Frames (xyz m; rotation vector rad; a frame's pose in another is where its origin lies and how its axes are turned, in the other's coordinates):
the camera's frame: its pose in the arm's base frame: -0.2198 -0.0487 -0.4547 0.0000 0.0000 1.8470
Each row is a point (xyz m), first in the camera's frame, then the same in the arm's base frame.
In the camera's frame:
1: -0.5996 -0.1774 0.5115
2: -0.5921 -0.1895 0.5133
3: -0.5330 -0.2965 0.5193
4: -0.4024 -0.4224 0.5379
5: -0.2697 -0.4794 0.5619
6: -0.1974 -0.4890 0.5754
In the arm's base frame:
1: 0.1144 -0.5772 0.0568
2: 0.1240 -0.5667 0.0586
3: 0.2108 -0.4806 0.0646
4: 0.2963 -0.3207 0.0832
5: 0.3150 -0.1774 0.1072
6: 0.3045 -0.1053 0.1207

